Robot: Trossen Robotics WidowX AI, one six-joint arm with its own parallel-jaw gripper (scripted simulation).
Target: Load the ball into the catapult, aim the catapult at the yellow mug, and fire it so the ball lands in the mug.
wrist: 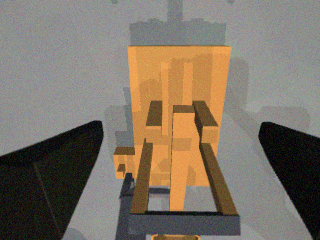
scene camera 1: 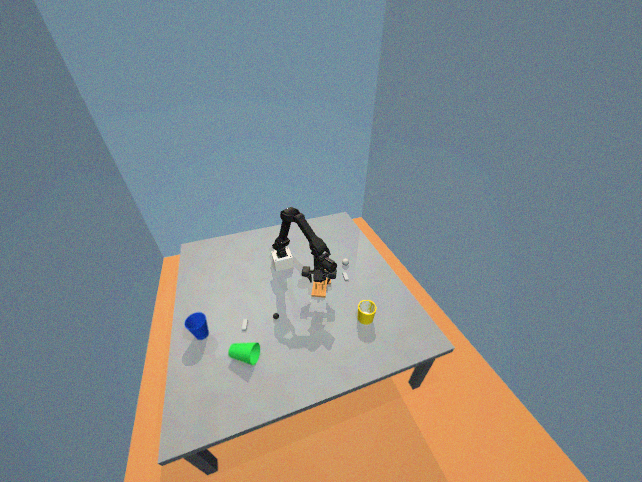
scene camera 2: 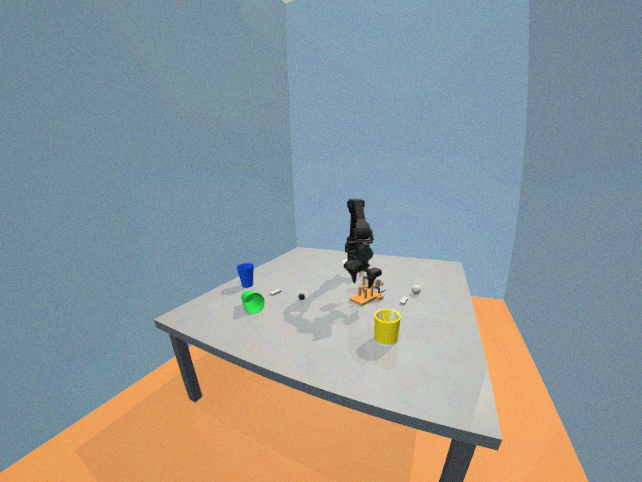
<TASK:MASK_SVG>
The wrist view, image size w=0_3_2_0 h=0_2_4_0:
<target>my gripper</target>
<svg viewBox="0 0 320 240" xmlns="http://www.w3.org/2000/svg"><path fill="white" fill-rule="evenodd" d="M262 122L258 138L268 158L268 162L293 202L293 206L301 216L302 222L307 227L310 236L312 236L313 240L320 240L320 138L272 122ZM100 120L88 122L47 140L0 156L0 240L62 240L87 181L91 176L104 137L103 126Z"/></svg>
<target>orange catapult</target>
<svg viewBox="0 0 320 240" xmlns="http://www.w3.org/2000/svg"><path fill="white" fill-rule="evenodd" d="M128 46L135 147L116 147L113 154L116 179L124 179L118 198L120 208L115 240L146 240L146 234L151 234L151 240L200 240L200 235L241 236L241 218L233 203L216 159L231 47L188 45ZM149 197L170 197L169 211L148 211ZM186 186L210 186L217 212L183 211Z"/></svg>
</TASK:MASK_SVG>
